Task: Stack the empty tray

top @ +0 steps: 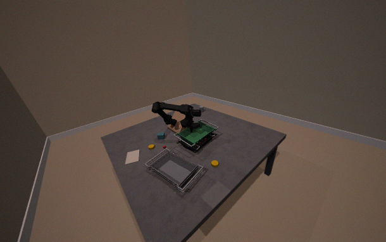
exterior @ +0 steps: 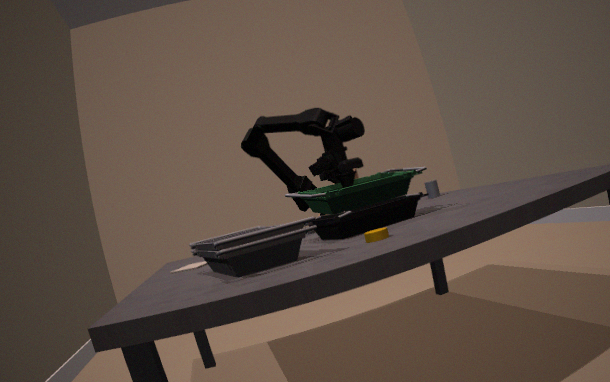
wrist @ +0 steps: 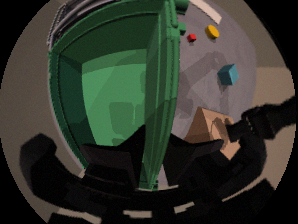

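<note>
My gripper tip is now 8 cm short of the green tray, 1 cm to the right of it and 2 cm below it. Also, from my gripper tip: pale card (17 cm behind, 48 cm to the right, 9 cm below); teal cube (25 cm behind, 18 cm to the right, 7 cm below); grey cylinder (42 cm behind, 52 cm to the left, 6 cm below).
</note>
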